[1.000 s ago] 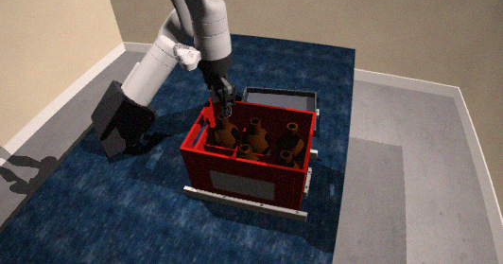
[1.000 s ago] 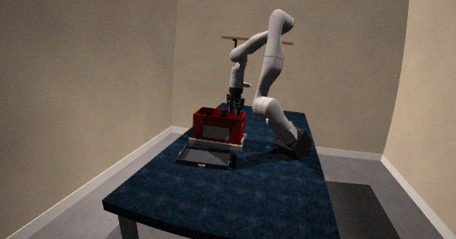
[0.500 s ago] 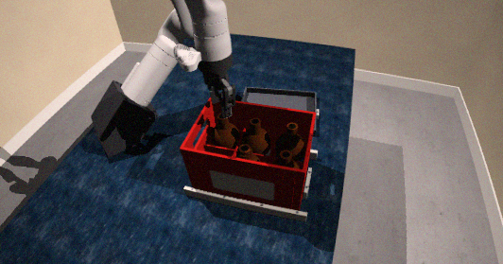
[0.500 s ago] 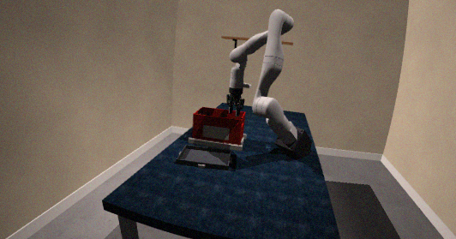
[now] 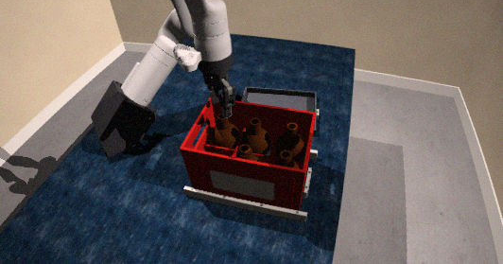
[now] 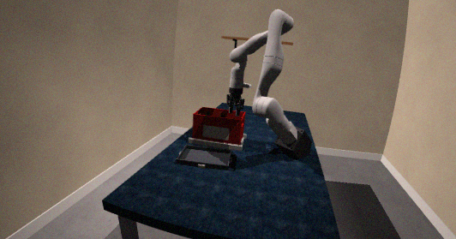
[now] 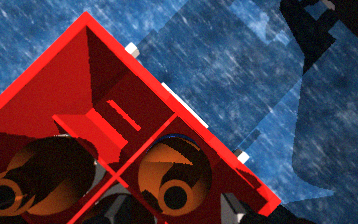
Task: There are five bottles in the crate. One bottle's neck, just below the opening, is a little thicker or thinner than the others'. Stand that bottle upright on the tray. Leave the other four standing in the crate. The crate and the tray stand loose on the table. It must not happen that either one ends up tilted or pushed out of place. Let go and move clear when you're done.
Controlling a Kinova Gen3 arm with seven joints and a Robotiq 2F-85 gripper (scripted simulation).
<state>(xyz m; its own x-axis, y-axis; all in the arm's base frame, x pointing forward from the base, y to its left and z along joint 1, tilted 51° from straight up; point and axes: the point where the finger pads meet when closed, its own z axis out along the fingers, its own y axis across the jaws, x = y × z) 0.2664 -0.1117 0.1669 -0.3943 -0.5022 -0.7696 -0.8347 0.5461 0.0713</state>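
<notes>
Right now my hand is 12 cm above the crate, 9 cm short of it and 1 cm to the left of it. From my hand the other things lie so: grey tray 25 cm to the left, 19 cm below, 1 cm ahead.
</notes>
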